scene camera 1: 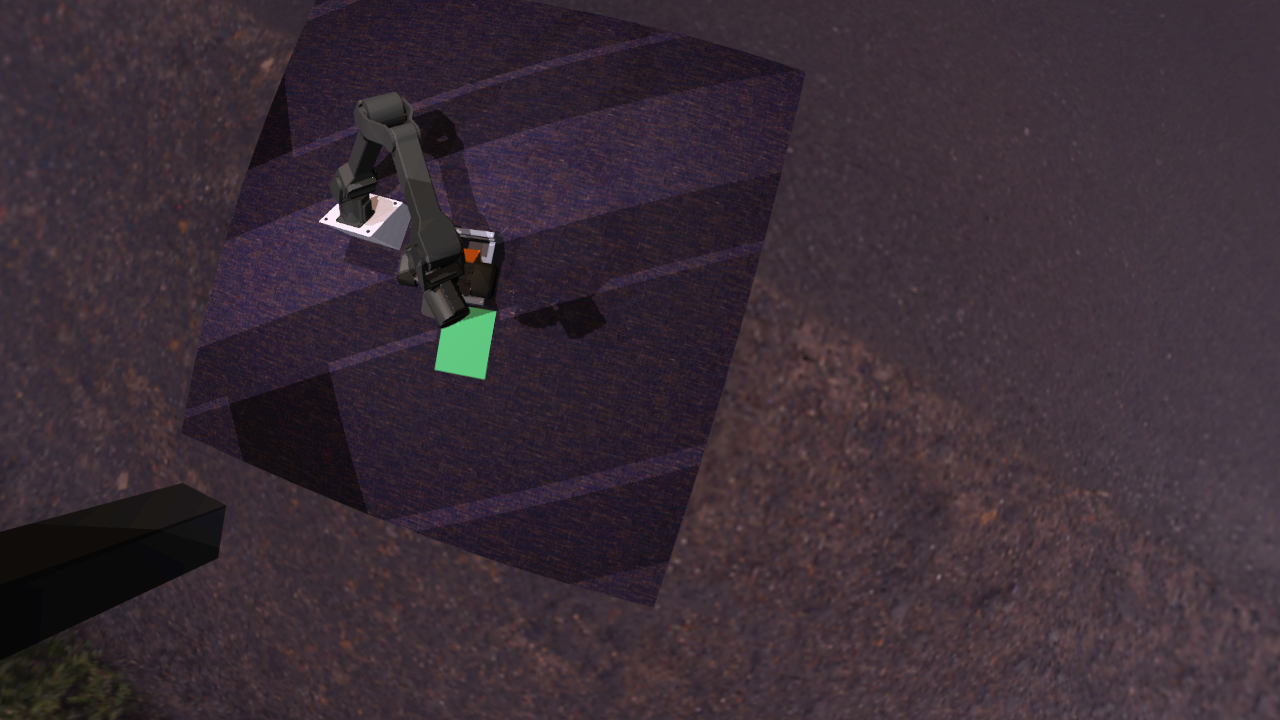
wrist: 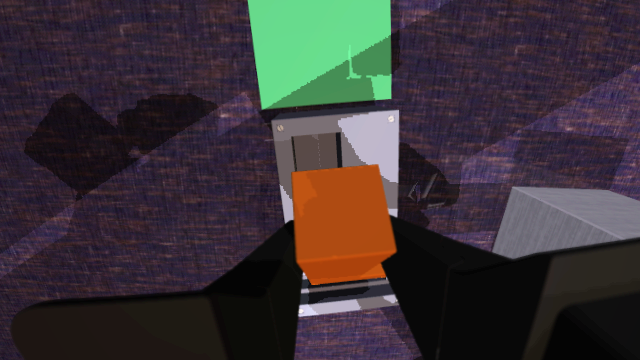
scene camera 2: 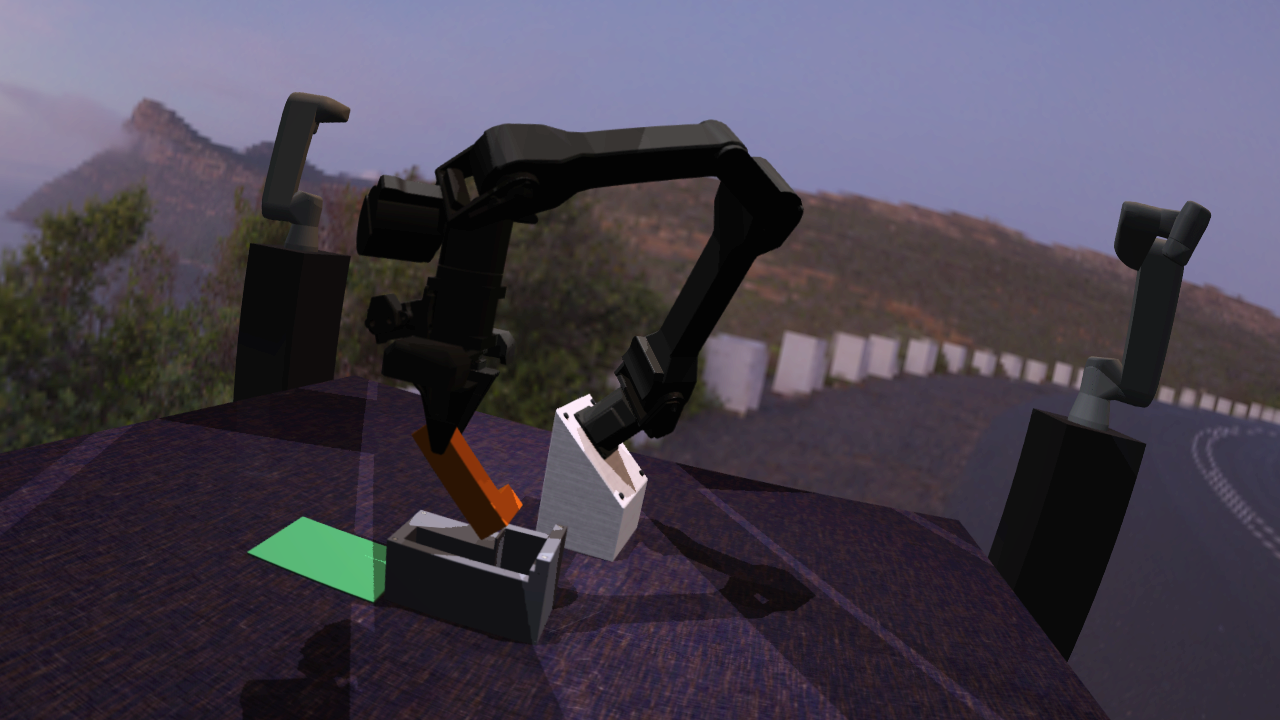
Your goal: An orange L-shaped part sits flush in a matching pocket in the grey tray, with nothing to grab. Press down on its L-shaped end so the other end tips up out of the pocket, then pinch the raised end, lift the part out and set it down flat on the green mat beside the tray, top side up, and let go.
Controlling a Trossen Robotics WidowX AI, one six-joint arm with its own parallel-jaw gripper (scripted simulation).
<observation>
The gripper holds an orange l-shaped part. Also in view: a green mat.
The gripper is seen too in scene camera 1 and in the wrist view.
</observation>
